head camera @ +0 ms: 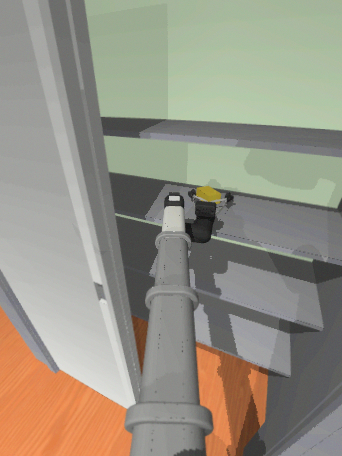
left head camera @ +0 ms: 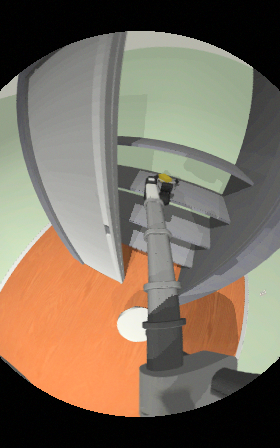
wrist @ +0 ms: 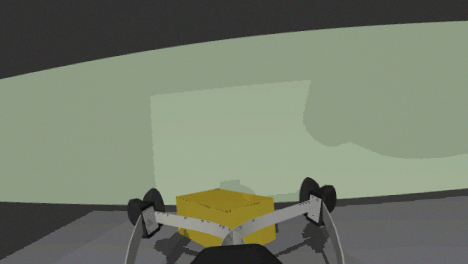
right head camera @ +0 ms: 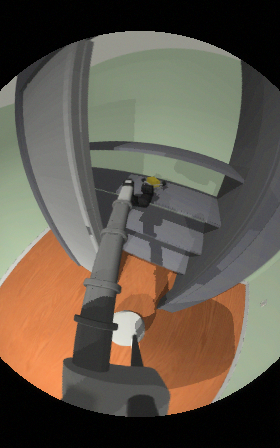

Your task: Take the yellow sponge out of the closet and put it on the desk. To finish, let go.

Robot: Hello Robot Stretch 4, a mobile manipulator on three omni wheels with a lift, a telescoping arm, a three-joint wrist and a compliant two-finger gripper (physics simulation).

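Seen in the pictures: gripper, fingertip midpoint: [head camera: 210,193] [left head camera: 166,177] [wrist: 232,199] [right head camera: 153,180]; robot's base, link origin: [left head camera: 135,323] [right head camera: 125,327].
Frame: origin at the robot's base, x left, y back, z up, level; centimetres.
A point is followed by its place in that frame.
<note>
The yellow sponge [head camera: 208,193] @[x -14.3, y -94.5, z 116.1 cm] [left head camera: 165,177] @[x -14.7, y -94.4, z 116.0 cm] [right head camera: 153,181] @[x -14.9, y -92.5, z 115.9 cm] [wrist: 225,202] @[x -14.8, y -95.0, z 116.1 cm] is on a grey shelf [head camera: 280,225] @[x -39.1, y -76.6, z 111.6 cm] of the closet, near the shelf's back edge. My gripper [head camera: 211,196] @[x -15.1, y -93.3, z 116.7 cm] [right head camera: 154,184] @[x -15.1, y -93.3, z 116.7 cm] [wrist: 232,199] @[x -15.1, y -93.3, z 116.7 cm] is open, with one fingertip out to each side of the sponge. In the wrist view there is a gap between the sponge and both fingertips, and the finger linkages and gripper body hide the sponge's lower front. The desk does not show in these views.
Another closet shelf [head camera: 230,137] @[x -15.5, y -73.7, z 142.0 cm] [left head camera: 185,149] @[x -21.0, y -83.8, z 142.0 cm] runs above the sponge, and lower shelves lie below. A grey door [head camera: 45,200] @[x 32.1, y -56.8, z 129.9 cm] [left head camera: 65,150] @[x 39.2, y -59.7, z 143.8 cm] stands at the left of the opening. The closet's side wall [left head camera: 260,165] @[x -55.6, y -55.9, z 152.9 cm] is at the right. A white disc [left head camera: 132,324] @[x 4.3, y 0.4, z 18.7 cm] [right head camera: 127,327] @[x -2.9, y -1.1, z 18.7 cm] is on the floor.
</note>
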